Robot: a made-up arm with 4 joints. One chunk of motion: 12 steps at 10 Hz.
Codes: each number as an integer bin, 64 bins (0 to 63) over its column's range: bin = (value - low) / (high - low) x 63, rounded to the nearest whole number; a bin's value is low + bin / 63 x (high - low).
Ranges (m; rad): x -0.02..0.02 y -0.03..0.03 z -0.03..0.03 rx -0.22..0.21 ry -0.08..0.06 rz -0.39..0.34
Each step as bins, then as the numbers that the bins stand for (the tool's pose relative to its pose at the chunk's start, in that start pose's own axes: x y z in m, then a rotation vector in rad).
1 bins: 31 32 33 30 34 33
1 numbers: -0.0003 0.0005 0.0014 -0.0152 -0.0044 -0.0076
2 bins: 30 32 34 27 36 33
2 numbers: -0.0010 0.0005 0.0024 -0.0357 0.0000 -0.0076
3 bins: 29 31 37 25 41 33
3 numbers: -0.0016 -0.0005 0.0052 -0.0494 0.0111 -0.0076
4 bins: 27 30 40 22 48 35
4 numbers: -0.0029 -0.0014 0.0081 -0.0698 0.0267 0.0156
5 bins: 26 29 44 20 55 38
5 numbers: -0.0035 -0.0024 0.0119 -0.0835 0.0422 0.0503
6 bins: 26 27 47 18 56 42
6 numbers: -0.0035 -0.0043 0.0148 -0.0971 0.0444 0.0967
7 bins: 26 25 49 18 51 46
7 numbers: -0.0035 -0.0062 0.0167 -0.0971 0.0333 0.1430
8 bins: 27 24 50 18 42 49
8 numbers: -0.0029 -0.0071 0.0176 -0.0971 0.0133 0.1778
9 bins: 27 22 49 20 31 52
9 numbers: -0.0029 -0.0090 0.0167 -0.0835 -0.0111 0.2125
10 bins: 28 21 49 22 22 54
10 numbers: -0.0022 -0.0100 0.0167 -0.0698 -0.0311 0.2357
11 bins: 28 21 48 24 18 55
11 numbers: -0.0022 -0.0100 0.0157 -0.0562 -0.0400 0.2473
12 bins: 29 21 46 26 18 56
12 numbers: -0.0016 -0.0100 0.0138 -0.0425 -0.0400 0.2589
